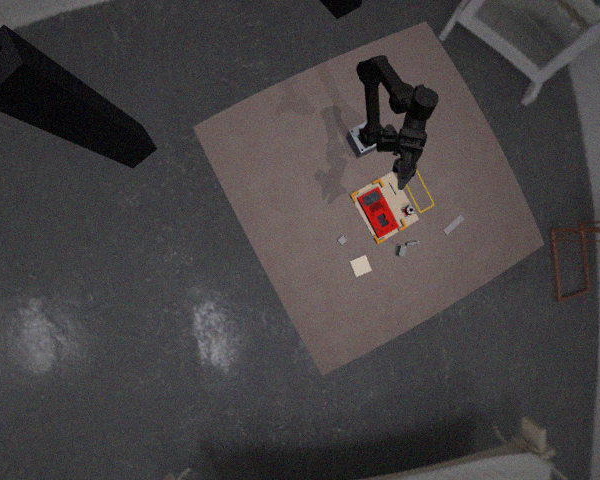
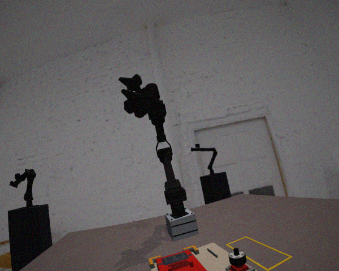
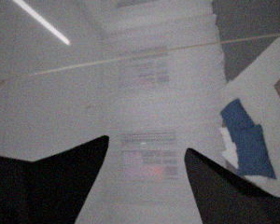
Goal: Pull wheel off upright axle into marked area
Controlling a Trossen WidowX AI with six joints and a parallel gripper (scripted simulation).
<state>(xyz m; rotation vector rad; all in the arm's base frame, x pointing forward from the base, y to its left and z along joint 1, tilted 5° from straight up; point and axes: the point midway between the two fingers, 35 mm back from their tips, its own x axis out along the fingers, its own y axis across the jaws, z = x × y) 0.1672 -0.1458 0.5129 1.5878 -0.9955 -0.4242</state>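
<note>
Now: the wheel 550 mm below my gripper tip, 190 mm to the left of it and 140 mm ahead of it. Round my gripper tip: beige tile (580 mm below, 220 mm ahead, 130 mm to the right).
</note>
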